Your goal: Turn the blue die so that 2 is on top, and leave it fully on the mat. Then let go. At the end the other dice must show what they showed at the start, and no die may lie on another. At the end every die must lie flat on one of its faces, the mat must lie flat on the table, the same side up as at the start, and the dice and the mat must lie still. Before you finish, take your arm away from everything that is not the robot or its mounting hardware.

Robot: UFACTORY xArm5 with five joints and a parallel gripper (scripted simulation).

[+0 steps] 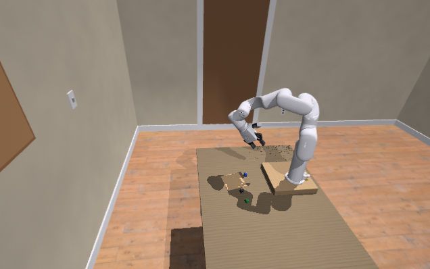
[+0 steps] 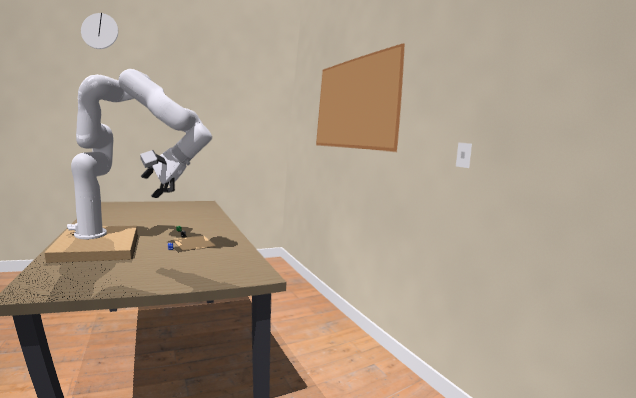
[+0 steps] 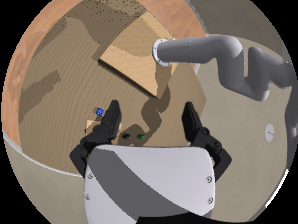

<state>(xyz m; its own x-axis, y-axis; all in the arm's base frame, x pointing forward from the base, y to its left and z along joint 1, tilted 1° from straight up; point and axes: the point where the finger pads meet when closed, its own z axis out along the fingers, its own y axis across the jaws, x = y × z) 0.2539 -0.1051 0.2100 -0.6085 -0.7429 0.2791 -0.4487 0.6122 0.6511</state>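
Right now the blue die is 24 cm below my hand, 7 cm ahead of it and 2 cm to the left of it. Round my hand: green die (26 cm to the left, 24 cm below, 11 cm ahead); then black die (24 cm below, 18 cm to the left, 12 cm ahead); then tan mat (24 cm below, 16 cm ahead, 8 cm to the left).
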